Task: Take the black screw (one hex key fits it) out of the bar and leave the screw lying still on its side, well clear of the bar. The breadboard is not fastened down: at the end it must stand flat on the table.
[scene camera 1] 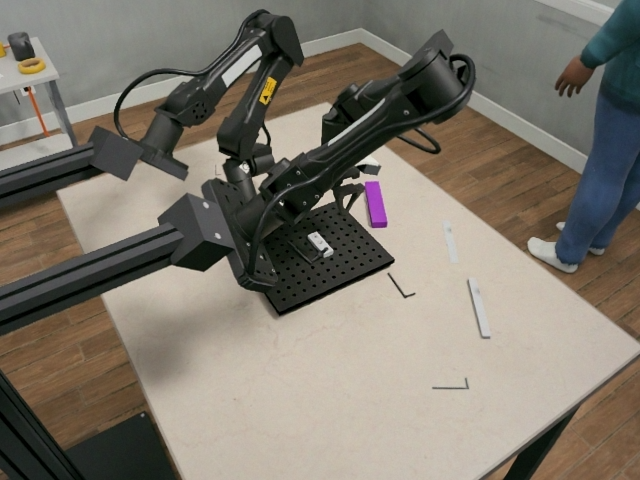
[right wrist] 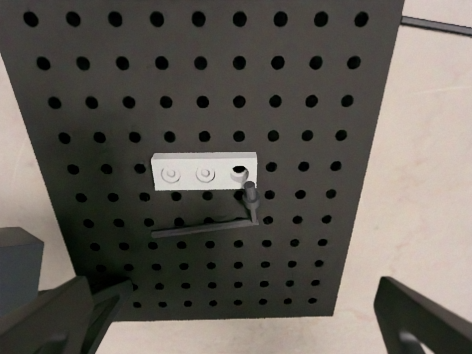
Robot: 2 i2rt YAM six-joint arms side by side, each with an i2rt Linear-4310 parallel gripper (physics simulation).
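Places are measured from the left arm's base along level axes (x left, y up, z ahead), in millimetres.
Where they show: left gripper, fingertip midpoint: [right wrist: 130,283]; right gripper, fingertip midpoint: [scene camera 1: 332,203] [right wrist: 233,290]; right arm's base, link origin: [scene camera 1: 241,231].
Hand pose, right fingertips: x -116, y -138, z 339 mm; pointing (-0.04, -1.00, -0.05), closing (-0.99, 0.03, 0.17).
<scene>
Things, the pixels of their top centre, and the offset from my right fingertips. "pt": a spot on its surface instead. Level surfaces: height alone.
- black breadboard, surface spot: [right wrist: 300,117] pt dx -47, dy -135, dz +27 mm
- black screw, top centre: [right wrist: 251,198] dx -21, dy -113, dz -32 mm
- hex key, top centre: [right wrist: 201,224] [scene camera 1: 303,246] dx +12, dy -120, dz -65 mm
- purple block, top centre: [scene camera 1: 375,200] dx +126, dy -141, dz +175 mm
- table, surface height: dy -160 mm
The white bar [scene camera 1: 320,244] [right wrist: 187,182] lies on the black breadboard [scene camera 1: 372,258] [right wrist: 300,117], which looks flat on the table. Two pale screws sit in the bar; its right-hand hole in the right wrist view is empty. The black screw [right wrist: 251,196] is out of that hole, tilted or on its side at the bar's edge, overlapping it in view; contact is unclear. The hex key [scene camera 1: 302,253] [right wrist: 200,229] has its short arm at the screw's head and its long arm over the board. My right gripper [scene camera 1: 351,198] [right wrist: 233,290] is open and empty above the board. My left gripper, shut, is mostly hidden behind the right arm.
A dark part [right wrist: 112,300], perhaps of the left gripper, shows over the board's lower-left corner. A purple block [scene camera 1: 375,204] lies beyond the board. Two loose hex keys [scene camera 1: 400,286] [scene camera 1: 452,387] and two pale strips [scene camera 1: 450,241] [scene camera 1: 479,308] lie on the table [scene camera 1: 310,387].
</scene>
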